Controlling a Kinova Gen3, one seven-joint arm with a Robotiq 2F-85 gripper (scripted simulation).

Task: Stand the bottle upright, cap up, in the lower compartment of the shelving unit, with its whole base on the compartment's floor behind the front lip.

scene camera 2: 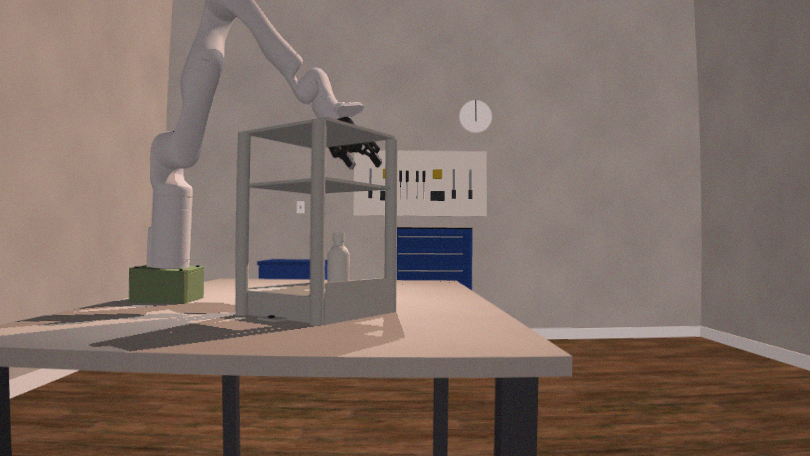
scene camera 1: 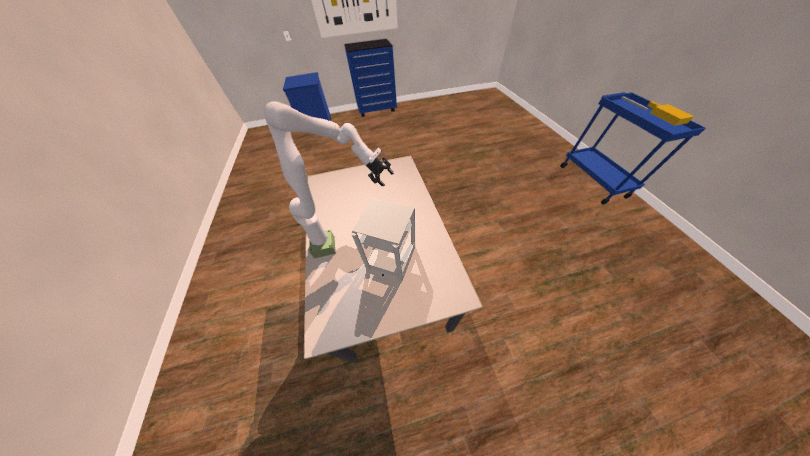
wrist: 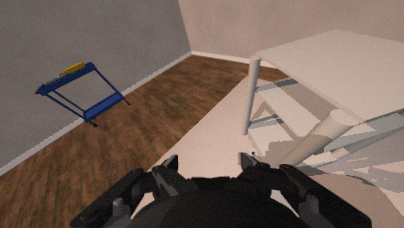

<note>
In view: the gripper (scene camera 2: 366, 166) and a grey shelving unit (scene camera 2: 347, 300).
The gripper is seen too in the wrist view (wrist: 209, 160). The grey shelving unit also shows in scene camera 1 (scene camera 1: 385, 226) and in the wrist view (wrist: 350, 72).
</note>
